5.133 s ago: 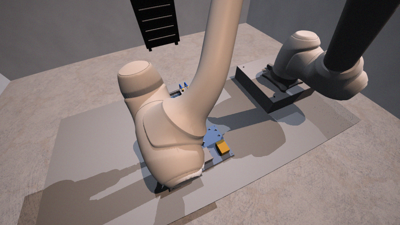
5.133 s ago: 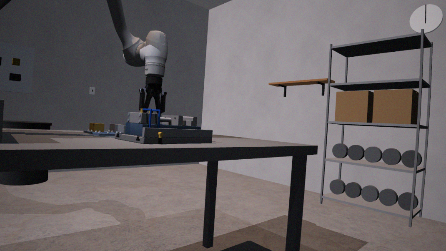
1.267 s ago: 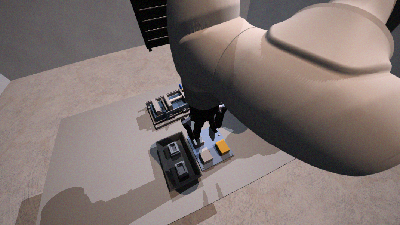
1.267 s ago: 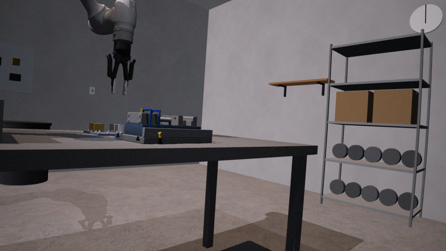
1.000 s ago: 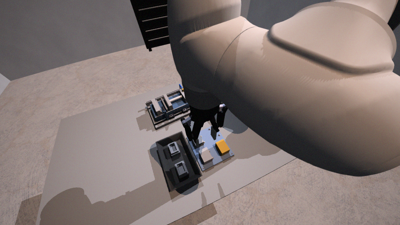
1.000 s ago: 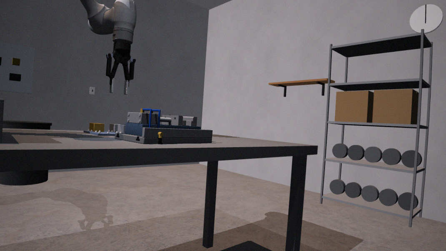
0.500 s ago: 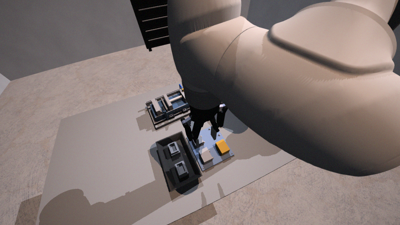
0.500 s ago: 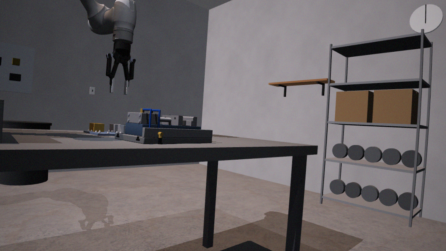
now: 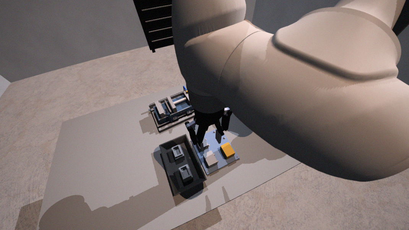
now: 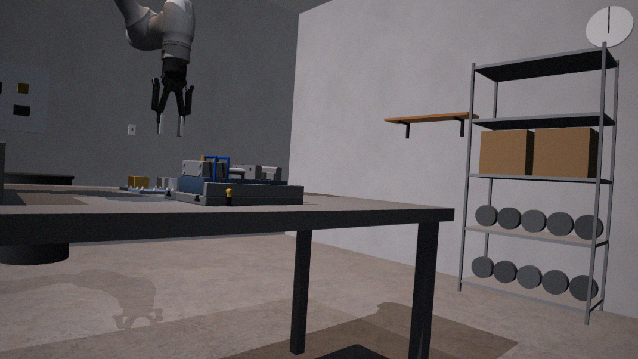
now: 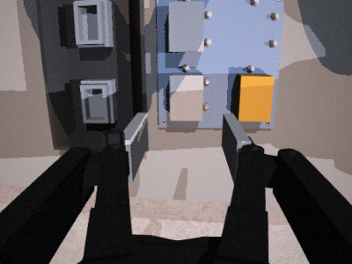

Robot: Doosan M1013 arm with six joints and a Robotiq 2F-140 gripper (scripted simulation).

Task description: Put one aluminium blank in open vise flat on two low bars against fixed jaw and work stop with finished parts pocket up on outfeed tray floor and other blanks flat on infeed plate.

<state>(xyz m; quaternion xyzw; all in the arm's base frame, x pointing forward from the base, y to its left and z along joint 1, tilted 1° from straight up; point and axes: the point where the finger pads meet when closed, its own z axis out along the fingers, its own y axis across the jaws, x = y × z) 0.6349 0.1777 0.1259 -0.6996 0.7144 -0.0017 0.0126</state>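
Right now the infeed plate is 21 cm below my hand, 4 cm to the right of it and 4 cm behind it. Round my hand: work stop (31 cm to the right, 12 cm below, 9 cm ahead); then piston rod (36 cm to the right, 13 cm below); then brass blank (18 cm below, 9 cm behind).
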